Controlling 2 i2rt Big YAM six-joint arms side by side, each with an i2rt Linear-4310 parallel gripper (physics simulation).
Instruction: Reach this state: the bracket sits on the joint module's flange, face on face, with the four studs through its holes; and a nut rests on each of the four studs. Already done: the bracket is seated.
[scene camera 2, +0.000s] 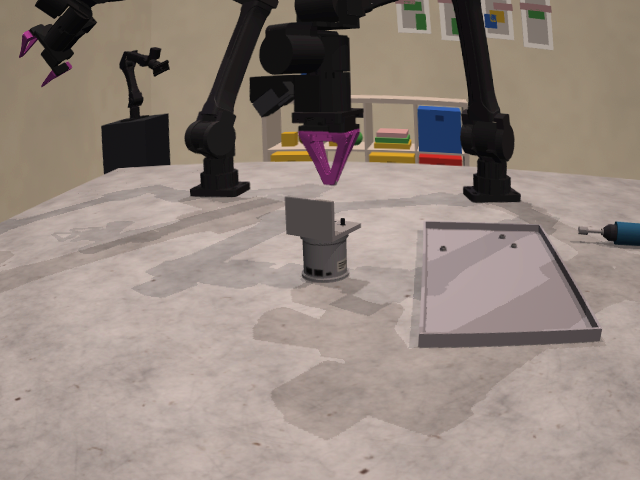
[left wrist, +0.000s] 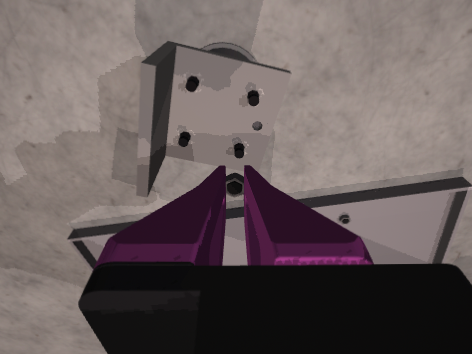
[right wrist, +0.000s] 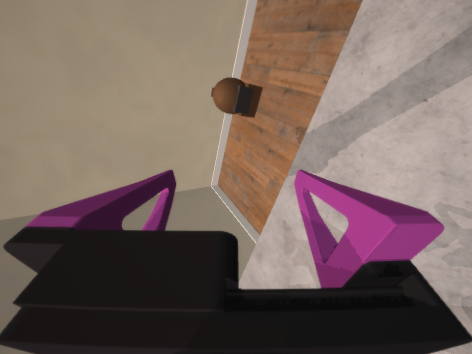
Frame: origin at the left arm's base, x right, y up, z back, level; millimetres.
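Seen in the pictures: left gripper, fingertip midpoint: (scene camera 2: 330, 184) (left wrist: 234, 177); right gripper, fingertip midpoint: (scene camera 2: 31, 71) (right wrist: 235, 176); left arm's base at its link origin: (scene camera 2: 491, 197); right arm's base at its link origin: (scene camera 2: 220, 192).
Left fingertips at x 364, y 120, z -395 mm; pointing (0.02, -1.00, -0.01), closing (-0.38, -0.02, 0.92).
Observation:
Pixels of each thing's top centre, then the offset from my left fingertips to it. "spot": a spot on its surface instead.
- joint module at its top centre: (left wrist: 216, 122) (scene camera 2: 323, 220) dx +10, dy -46, dz -8 mm
- stud at its top centre: (left wrist: 191, 86) dx +35, dy -46, dz -12 mm
- dark hex nut at its top centre: (left wrist: 234, 188) dx -3, dy +5, dz -1 mm
- shallow grey tray at its top centre: (scene camera 2: 498, 264) (left wrist: 266, 280) dx -226, dy -104, dz -53 mm
- blue tool at a spot on its surface: (scene camera 2: 626, 233) spot: dx -519, dy -94, dz +23 mm
The grey bracket (scene camera 2: 310, 218) (left wrist: 215, 116) sits on the joint module (scene camera 2: 324, 254), its upright plate on the left in both views. Four black studs, one of them a stud (left wrist: 192, 83) at the upper left, stand through its base; I see no nuts on them. My left gripper (scene camera 2: 329, 182) (left wrist: 234, 177) is shut on a dark hex nut (left wrist: 235, 186) at its fingertips, above the bracket's near edge in the left wrist view. Three nuts, including one nut (scene camera 2: 443, 248) (left wrist: 344, 218), lie in the tray. My right gripper (scene camera 2: 32, 70) (right wrist: 235, 176) is open and empty, raised at the upper left.
The shallow grey tray (scene camera 2: 509, 337) (left wrist: 400, 190) lies right of the module in the scene view. A blue tool (scene camera 2: 626, 233) lies at the far right. The arms' bases stand behind the module, with a shelf (scene camera 2: 368, 124) beyond the table.

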